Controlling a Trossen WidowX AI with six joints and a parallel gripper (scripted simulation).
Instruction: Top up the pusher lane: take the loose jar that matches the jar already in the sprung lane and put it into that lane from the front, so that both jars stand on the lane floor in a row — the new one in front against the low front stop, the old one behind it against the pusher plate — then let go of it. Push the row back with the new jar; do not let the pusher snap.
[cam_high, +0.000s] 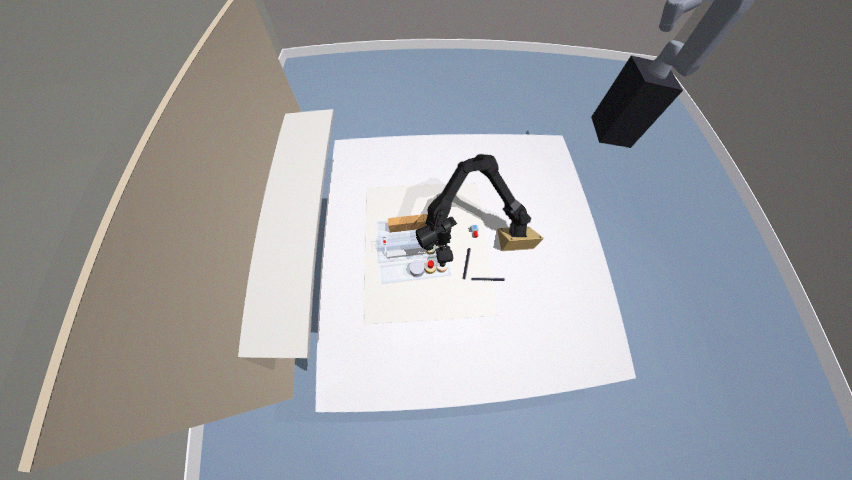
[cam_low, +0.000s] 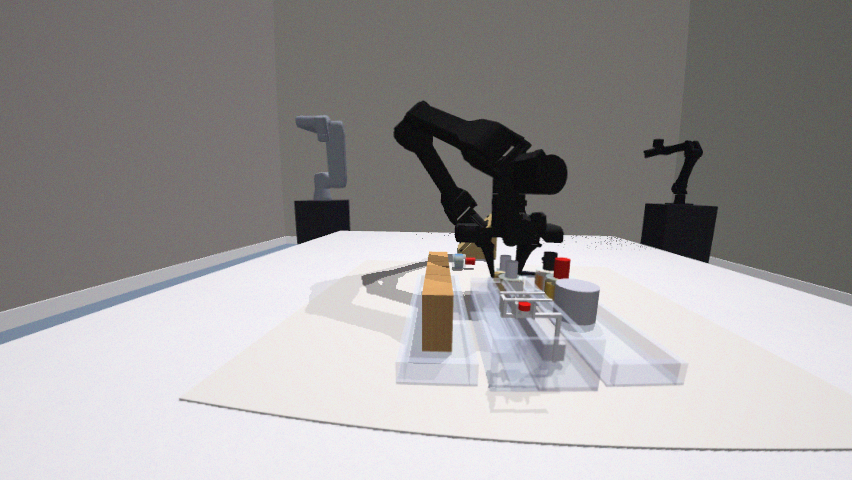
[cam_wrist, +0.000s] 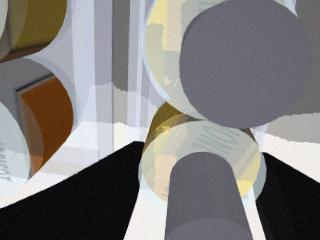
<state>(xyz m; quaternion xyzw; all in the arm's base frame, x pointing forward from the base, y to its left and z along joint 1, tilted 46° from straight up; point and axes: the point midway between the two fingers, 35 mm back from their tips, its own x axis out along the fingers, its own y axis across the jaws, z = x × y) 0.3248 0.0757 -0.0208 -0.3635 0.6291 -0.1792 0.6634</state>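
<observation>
The wide grey cylinder is 10 cm to the left of my gripper tip and 9 cm ahead of it. Round my gripper tip: red mark (23 cm ahead, 4 cm above, 1 cm to the left); sprung lane (15 cm ahead, 1 cm to the left, 1 cm below).
</observation>
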